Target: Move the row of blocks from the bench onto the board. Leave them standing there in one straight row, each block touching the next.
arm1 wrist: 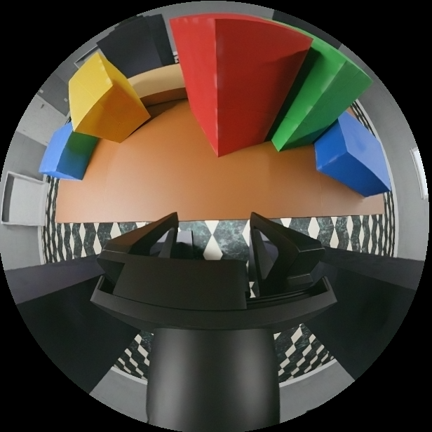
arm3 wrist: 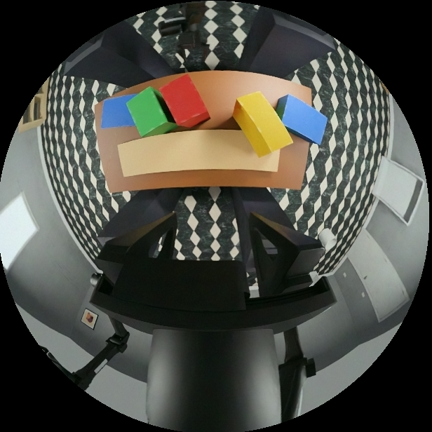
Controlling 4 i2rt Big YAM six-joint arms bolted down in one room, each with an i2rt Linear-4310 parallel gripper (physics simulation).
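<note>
A red block (arm1 wrist: pixel 240 85) (arm3 wrist: pixel 185 100) and a green block (arm1 wrist: pixel 320 100) (arm3 wrist: pixel 150 112) stand close together on the brown bench (arm1 wrist: pixel 165 180) (arm3 wrist: pixel 200 182). A blue block (arm1 wrist: pixel 345 155) (arm3 wrist: pixel 117 111) is beside the green one. Across a gap are a yellow block (arm1 wrist: pixel 105 100) (arm3 wrist: pixel 262 122) and another blue block (arm1 wrist: pixel 61 152) (arm3 wrist: pixel 305 120) with a green side. The yellow block covers part of one end of the tan board (arm1 wrist: pixel 155 82) (arm3 wrist: pixel 195 150). Whether it touches the board is unclear. The arm1 gripper (arm1 wrist: pixel 214 216) and arm3 gripper (arm3 wrist: pixel 213 216) are open and empty, off the bench's edges.
Dark arm bases or pedestals (arm3 wrist: pixel 290 42) (arm1 wrist: pixel 137 45) stand around the bench. Parts of other black arms (arm3 wrist: pixel 102 352) show low in the arm3 wrist view, their grippers not identifiable. The floor (arm3 wrist: pixel 212 230) has a black and white diamond pattern.
</note>
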